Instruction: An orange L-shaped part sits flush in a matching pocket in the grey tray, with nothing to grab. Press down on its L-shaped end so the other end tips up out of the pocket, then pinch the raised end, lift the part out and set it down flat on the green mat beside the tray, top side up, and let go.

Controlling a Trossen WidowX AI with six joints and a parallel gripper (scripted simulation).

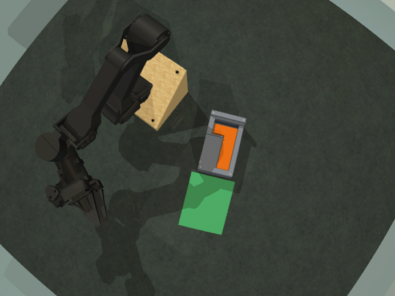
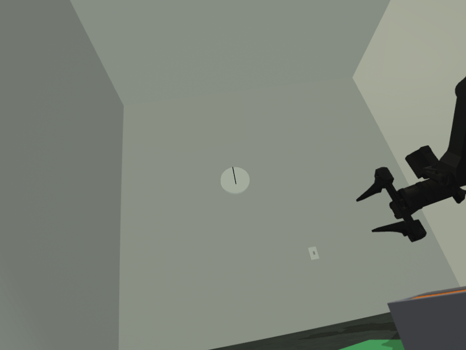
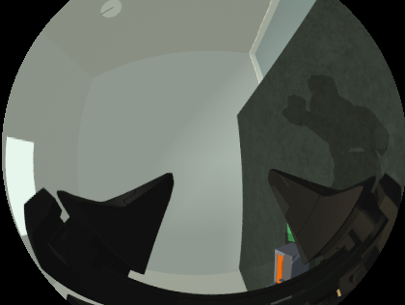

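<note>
The orange L-shaped part lies 80 mm ahead of my gripper tip, 330 mm to the left of it and 200 mm below it. From my gripper tip the other things lie so: green mat 150 mm ahead, 180 mm to the left, 260 mm below.
</note>
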